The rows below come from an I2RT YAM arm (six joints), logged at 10 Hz.
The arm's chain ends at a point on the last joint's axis. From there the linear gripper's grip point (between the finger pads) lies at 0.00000 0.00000 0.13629 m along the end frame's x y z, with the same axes.
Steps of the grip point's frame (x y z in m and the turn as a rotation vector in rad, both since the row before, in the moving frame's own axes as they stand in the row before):
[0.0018 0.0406 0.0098 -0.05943 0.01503 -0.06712]
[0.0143 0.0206 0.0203 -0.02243 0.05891 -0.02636]
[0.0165 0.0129 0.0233 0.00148 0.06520 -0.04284]
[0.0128 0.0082 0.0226 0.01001 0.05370 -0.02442]
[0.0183 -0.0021 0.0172 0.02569 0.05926 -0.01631]
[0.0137 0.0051 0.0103 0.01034 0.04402 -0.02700]
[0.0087 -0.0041 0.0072 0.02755 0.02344 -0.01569]
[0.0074 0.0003 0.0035 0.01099 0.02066 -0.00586]
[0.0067 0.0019 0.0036 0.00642 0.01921 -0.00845]
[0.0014 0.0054 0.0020 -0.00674 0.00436 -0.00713]
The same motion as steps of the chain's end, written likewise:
[-0.0005 0.0326 0.0101 -0.05943 0.01503 -0.06712]
[0.0062 0.0177 0.0206 -0.02243 0.05891 -0.02636]
[0.0076 0.0133 0.0236 0.00148 0.06520 -0.04284]
[0.0055 0.0097 0.0228 0.01001 0.05370 -0.02442]
[0.0103 0.0015 0.0175 0.02569 0.05926 -0.01631]
[0.0077 0.0066 0.0104 0.01034 0.04402 -0.02700]
[0.0055 -0.0003 0.0073 0.02755 0.02344 -0.01569]
[0.0046 0.0018 0.0035 0.01099 0.02066 -0.00586]
[0.0041 0.0028 0.0036 0.00642 0.01921 -0.00845]
[0.0008 0.0045 0.0020 -0.00674 0.00436 -0.00713]

